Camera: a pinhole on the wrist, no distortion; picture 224 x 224 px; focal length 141.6 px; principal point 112.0 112.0 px. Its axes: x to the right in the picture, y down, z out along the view. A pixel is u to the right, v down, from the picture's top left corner.
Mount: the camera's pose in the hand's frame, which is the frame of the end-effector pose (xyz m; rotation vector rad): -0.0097 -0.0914 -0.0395 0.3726 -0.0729 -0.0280
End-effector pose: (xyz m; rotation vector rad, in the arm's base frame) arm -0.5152 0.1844 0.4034 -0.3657 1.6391 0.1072
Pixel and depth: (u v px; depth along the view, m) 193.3 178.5 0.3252
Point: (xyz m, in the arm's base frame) -0.1871 0.1816 0.2277
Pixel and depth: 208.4 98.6 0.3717
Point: -0.1526 -0.0181 0.1996
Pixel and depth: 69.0 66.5 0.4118
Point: -0.1252 -0.0435 0.5902
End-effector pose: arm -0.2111 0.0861 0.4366 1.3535 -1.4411 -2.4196
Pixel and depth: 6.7 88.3 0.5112
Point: -0.0687 0.7269 0.5505
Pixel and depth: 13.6 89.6 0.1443
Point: -0.1274 0.2847 0.4166
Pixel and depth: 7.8 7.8 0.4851
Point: 0.0949 0.7723 0.3359
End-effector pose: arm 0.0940 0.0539 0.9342 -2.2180 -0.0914 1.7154
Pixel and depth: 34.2 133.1 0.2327
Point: -0.0988 0.1854 1.0798
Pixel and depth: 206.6 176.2 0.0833
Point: 0.0657 0.1598 0.9116
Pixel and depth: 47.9 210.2 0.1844
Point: -0.0934 0.0995 1.0051
